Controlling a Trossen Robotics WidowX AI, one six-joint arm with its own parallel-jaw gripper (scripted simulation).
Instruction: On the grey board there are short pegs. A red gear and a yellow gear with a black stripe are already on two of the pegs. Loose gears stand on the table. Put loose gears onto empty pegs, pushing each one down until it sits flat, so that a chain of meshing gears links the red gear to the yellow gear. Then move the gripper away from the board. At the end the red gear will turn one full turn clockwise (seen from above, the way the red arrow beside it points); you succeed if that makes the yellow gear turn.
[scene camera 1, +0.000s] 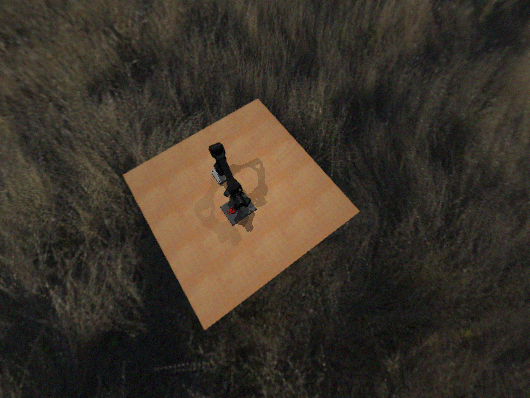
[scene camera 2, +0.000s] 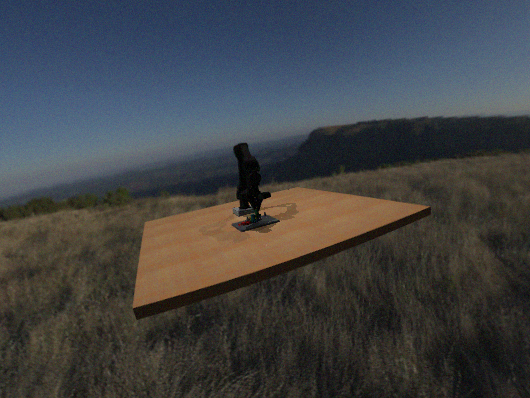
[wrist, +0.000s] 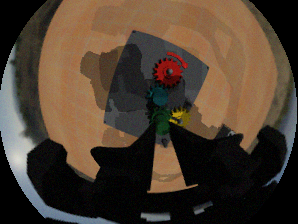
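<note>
Green gear held by the gripper (wrist: 161, 125).
</note>
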